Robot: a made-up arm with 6 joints.
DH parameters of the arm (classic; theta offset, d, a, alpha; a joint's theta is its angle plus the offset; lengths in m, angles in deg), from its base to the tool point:
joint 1: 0 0.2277 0 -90
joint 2: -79.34 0 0.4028 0
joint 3: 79.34 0 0.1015 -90
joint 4: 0 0.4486 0 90
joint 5: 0 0 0.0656 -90
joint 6: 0 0.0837 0 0
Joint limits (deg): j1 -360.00..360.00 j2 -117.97..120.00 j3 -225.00..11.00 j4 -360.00..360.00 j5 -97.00..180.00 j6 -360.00..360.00
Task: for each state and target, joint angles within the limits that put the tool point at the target. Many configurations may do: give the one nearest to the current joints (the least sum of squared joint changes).
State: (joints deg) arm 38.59 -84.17 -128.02 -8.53 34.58 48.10
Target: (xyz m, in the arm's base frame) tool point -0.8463 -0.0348 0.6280
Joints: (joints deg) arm 2.43 -92.70 -128.68 -8.84 34.26 48.10
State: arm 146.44 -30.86 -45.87 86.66 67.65 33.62
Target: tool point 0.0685 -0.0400 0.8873
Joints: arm 162.98 -74.90 -64.30 86.83 47.95 33.62
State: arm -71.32 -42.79 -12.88 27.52 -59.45 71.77
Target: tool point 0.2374 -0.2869 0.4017
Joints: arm -44.90 -20.22 -18.51 19.58 -52.31 71.77
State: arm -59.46 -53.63 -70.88 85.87 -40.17 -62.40
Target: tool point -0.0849 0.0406 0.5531
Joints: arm -88.39 -88.76 -30.41 126.11 -64.87 -62.40
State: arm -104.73 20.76 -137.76 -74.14 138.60 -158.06
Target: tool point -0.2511 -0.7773 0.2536
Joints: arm -100.78 58.77 -124.93 -72.41 131.00 -158.06
